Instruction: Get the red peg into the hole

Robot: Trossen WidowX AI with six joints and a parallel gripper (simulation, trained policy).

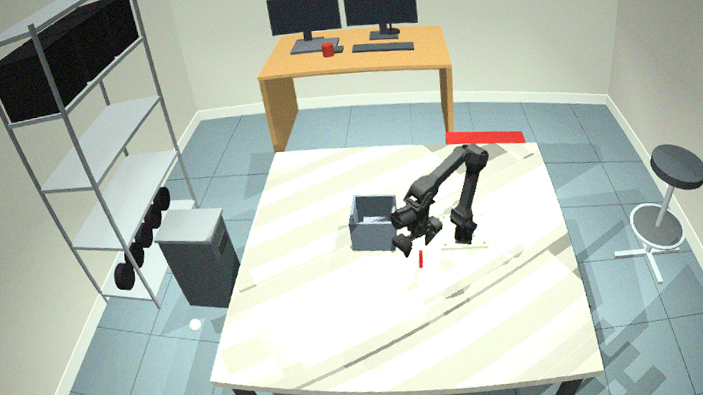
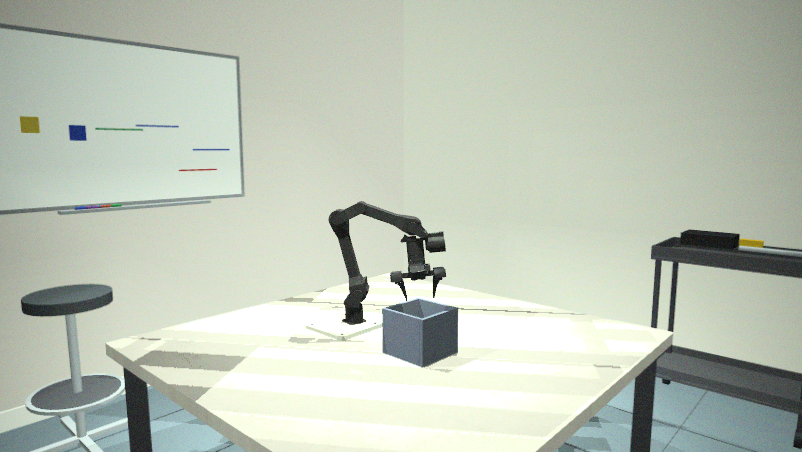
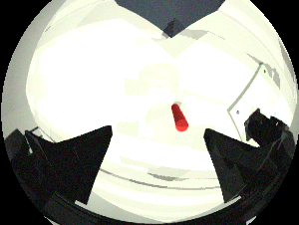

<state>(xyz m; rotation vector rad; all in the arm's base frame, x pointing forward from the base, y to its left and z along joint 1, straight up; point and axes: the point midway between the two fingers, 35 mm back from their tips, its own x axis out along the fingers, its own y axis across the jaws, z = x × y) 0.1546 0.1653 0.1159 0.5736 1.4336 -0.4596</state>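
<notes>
The red peg lies 60 mm below my gripper tip, 20 mm to the right of it and 10 mm behind it. The rest, counted from my gripper tip: pale plate 180 mm ahead, 160 mm to the right, 50 mm below.
</notes>
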